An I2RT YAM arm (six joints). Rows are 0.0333 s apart.
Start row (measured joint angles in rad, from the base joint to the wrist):
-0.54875, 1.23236, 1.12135, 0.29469, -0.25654, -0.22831
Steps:
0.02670, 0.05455, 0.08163, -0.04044, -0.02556, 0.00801
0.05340, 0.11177, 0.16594, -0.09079, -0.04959, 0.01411
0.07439, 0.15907, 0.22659, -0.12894, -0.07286, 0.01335
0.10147, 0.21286, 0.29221, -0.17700, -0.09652, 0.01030
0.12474, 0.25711, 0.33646, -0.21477, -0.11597, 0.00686
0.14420, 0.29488, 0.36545, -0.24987, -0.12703, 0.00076
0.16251, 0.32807, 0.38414, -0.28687, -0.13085, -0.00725
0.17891, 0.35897, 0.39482, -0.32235, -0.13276, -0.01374
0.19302, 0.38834, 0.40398, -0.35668, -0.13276, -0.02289
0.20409, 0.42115, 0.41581, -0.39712, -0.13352, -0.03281
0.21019, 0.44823, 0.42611, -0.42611, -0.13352, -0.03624
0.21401, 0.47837, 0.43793, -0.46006, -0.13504, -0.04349
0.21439, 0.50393, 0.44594, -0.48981, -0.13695, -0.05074
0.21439, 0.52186, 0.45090, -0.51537, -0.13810, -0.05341
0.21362, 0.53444, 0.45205, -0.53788, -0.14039, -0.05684
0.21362, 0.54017, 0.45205, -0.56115, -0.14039, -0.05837
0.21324, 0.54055, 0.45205, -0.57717, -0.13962, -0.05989
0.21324, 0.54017, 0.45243, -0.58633, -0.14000, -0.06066
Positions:
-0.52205, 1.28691, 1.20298, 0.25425, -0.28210, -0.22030
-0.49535, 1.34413, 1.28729, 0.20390, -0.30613, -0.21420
-0.47436, 1.39143, 1.34794, 0.16575, -0.32940, -0.21496
-0.44728, 1.44522, 1.41356, 0.11769, -0.35306, -0.21801
-0.42401, 1.48947, 1.45781, 0.07992, -0.37251, -0.22145
-0.40455, 1.52724, 1.48680, 0.04482, -0.38357, -0.22755
-0.38624, 1.56043, 1.50549, 0.00782, -0.38739, -0.23556
-0.36984, 1.59133, 1.51617, -0.02766, -0.38930, -0.24205
-0.35573, 1.62070, 1.52533, -0.06199, -0.38930, -0.25120
-0.34466, 1.65351, 1.53716, -0.10243, -0.39006, -0.26112
-0.33856, 1.68059, 1.54746, -0.13142, -0.39006, -0.26455
-0.33474, 1.71073, 1.55928, -0.16537, -0.39158, -0.27180
-0.33436, 1.73629, 1.56729, -0.19512, -0.39349, -0.27905
-0.33436, 1.75422, 1.57225, -0.22068, -0.39464, -0.28172
-0.33513, 1.76680, 1.57340, -0.24319, -0.39693, -0.28515
-0.33513, 1.77253, 1.57340, -0.26646, -0.39693, -0.28668
-0.33551, 1.77291, 1.57340, -0.28248, -0.39616, -0.28820
-0.33551, 1.77253, 1.57378, -0.29164, -0.39654, -0.28897

